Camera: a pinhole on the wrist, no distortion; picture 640 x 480 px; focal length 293.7 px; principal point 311.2 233.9 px. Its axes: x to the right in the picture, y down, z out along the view. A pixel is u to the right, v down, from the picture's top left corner.
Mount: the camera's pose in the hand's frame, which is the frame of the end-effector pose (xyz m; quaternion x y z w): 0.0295 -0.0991 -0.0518 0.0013 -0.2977 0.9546 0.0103
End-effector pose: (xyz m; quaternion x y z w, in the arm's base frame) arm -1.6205 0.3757 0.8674 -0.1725 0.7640 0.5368 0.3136
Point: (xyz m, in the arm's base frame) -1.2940 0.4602 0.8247
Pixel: 590.9 175.3
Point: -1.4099 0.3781 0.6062
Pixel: 322.2 317.5
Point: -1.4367 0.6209 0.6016
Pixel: 290.7 133.1
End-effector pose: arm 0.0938 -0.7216 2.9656 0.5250 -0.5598 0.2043 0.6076
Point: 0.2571 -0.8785 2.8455
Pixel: 364.6 300.5
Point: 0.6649 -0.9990 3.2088
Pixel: outside the picture
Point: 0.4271 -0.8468 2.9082
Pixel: outside the picture
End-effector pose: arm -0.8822 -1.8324 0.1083 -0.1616 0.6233 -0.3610 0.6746
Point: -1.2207 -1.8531 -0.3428
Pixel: behind the camera
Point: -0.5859 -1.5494 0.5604
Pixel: outside the picture
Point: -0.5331 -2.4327 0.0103
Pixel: 53.3 130.6
